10 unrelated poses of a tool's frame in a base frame.
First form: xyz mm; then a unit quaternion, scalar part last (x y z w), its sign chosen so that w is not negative.
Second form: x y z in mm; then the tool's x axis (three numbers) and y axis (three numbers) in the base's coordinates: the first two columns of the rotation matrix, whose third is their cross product. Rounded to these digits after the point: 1 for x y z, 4 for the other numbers.
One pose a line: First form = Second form
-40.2, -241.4, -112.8, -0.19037, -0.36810, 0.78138, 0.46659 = -40.2, -241.4, -112.8, -0.4921, 0.8693, 0.0460, -0.5890, -0.2936, -0.7529
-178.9, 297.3, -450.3, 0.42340, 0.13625, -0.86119, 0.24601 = -178.9, 297.3, -450.3, -0.5204, -0.3083, -0.7963, 0.5391, -0.8418, -0.0264
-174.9, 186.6, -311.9, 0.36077, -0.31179, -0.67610, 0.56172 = -174.9, 186.6, -311.9, -0.1086, -0.9845, -0.1376, 0.5346, -0.1745, 0.8269
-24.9, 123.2, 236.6, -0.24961, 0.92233, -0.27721, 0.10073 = -24.9, 123.2, 236.6, -0.8551, -0.5163, -0.0474, -0.4046, 0.7217, -0.5617
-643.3, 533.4, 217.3, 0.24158, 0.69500, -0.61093, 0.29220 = -643.3, 533.4, 217.3, -0.7125, -0.0212, -0.7013, 0.6928, 0.1368, -0.7080
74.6, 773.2, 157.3, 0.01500, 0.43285, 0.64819, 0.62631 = 74.6, 773.2, 157.3, -0.2150, 0.8249, -0.5228, -0.7990, 0.1592, 0.5799
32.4, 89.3, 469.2, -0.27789, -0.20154, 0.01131, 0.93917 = 32.4, 89.3, 469.2, 0.9185, 0.1333, 0.3723, 0.0908, 0.8453, -0.5265
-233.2, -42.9, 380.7, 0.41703, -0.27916, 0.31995, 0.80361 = -233.2, -42.9, 380.7, 0.6394, 0.2814, 0.7155, -0.7471, 0.4474, 0.4916
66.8, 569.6, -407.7, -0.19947, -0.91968, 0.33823, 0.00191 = 66.8, 569.6, -407.7, -0.9204, 0.3682, -0.1314, 0.3656, 0.6916, -0.6229
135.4, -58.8, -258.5, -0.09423, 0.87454, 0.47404, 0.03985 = 135.4, -58.8, -258.5, -0.9791, -0.1270, -0.1590, -0.2026, 0.5328, 0.8216
